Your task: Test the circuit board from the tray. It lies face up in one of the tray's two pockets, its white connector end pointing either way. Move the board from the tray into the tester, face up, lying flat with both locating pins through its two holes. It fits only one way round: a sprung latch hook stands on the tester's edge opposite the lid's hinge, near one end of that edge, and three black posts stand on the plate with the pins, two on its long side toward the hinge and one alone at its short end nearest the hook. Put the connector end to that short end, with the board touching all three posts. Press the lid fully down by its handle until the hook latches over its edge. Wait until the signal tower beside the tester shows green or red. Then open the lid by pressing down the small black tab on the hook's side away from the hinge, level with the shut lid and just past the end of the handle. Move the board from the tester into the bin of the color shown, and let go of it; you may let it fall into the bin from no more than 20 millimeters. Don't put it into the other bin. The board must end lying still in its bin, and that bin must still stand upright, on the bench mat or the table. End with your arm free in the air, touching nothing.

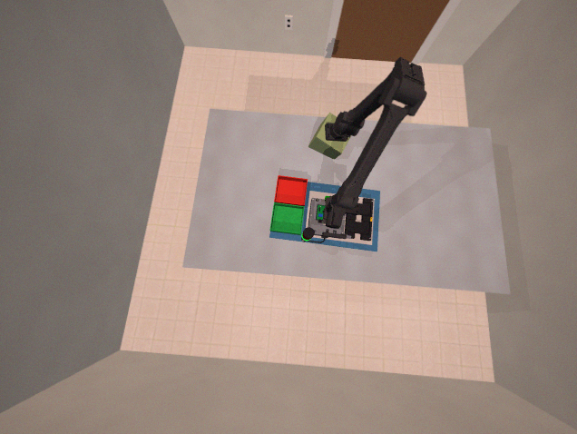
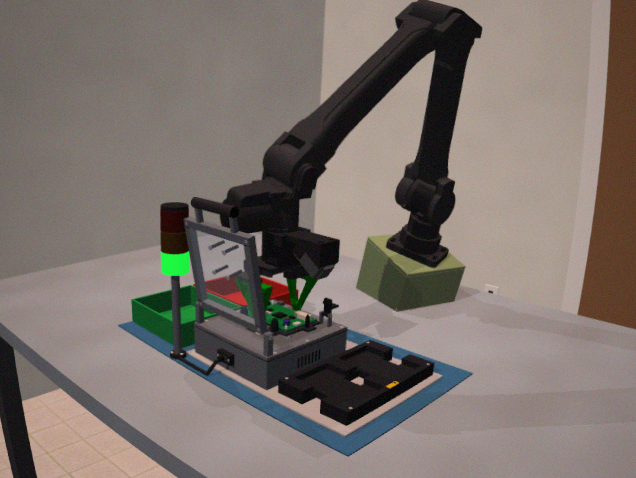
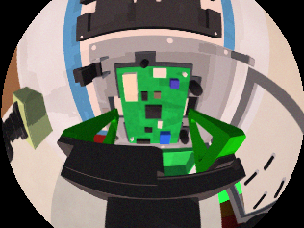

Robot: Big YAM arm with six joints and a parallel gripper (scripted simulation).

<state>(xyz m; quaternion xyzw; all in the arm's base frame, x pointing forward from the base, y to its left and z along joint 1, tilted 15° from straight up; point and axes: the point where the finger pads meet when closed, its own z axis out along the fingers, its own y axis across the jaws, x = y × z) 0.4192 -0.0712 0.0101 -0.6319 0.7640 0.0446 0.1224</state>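
The tester plate is 1 cm ahead of my hand, 1 cm to the left of it and 1 cm below it. Round my hand: clear lid: 12 cm ahead, 2 cm to the right, 11 cm above; then latch hook: 5 cm behind, 7 cm to the left, 1 cm above; then green bin: 1 cm ahead, 20 cm to the right, 6 cm below.
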